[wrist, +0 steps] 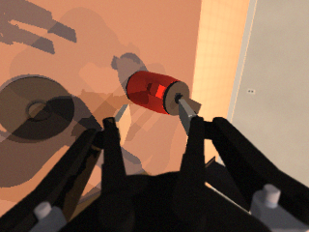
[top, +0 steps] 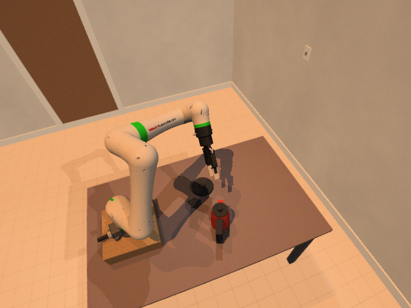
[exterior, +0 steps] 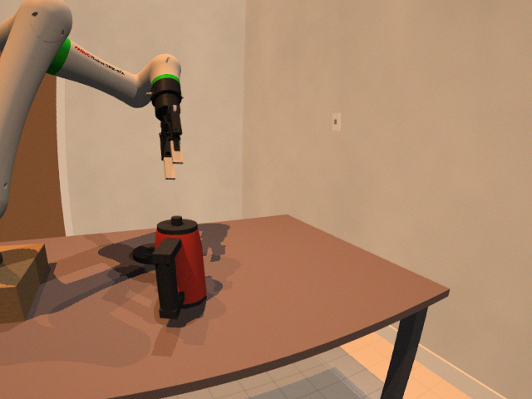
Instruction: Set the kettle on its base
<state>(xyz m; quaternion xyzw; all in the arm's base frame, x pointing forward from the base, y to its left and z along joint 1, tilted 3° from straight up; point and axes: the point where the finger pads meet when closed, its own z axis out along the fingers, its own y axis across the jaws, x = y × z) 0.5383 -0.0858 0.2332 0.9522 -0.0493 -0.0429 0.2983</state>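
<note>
The red kettle is 200 mm below my hand, 190 mm to the right of it and 80 mm behind it. The rest, counted from my hand: round black base: 280 mm below, 120 mm to the left, 20 mm behind.
</note>
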